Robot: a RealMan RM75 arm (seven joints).
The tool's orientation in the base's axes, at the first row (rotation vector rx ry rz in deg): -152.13 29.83 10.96
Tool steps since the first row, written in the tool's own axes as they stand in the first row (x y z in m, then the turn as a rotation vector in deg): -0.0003 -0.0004 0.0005 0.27 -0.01 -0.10; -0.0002 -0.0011 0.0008 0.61 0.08 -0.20; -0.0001 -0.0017 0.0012 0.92 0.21 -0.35; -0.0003 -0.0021 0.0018 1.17 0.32 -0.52; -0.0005 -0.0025 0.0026 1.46 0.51 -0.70; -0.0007 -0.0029 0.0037 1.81 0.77 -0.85; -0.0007 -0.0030 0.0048 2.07 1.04 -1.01; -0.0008 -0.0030 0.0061 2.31 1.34 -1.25
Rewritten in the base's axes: -0.0001 0.0007 -0.0002 0.26 -0.12 0.04; 0.0002 0.0013 -0.0003 0.54 -0.35 0.02; 0.0005 0.0020 -0.0004 0.78 -0.63 0.04; 0.0004 0.0026 -0.0008 0.98 -0.88 0.10; 0.0004 0.0034 -0.0013 1.18 -1.21 0.13; 0.0003 0.0043 -0.0021 1.41 -1.61 0.09; 0.0003 0.0048 -0.0030 1.55 -1.99 0.07; 0.0001 0.0054 -0.0042 1.67 -2.43 0.12
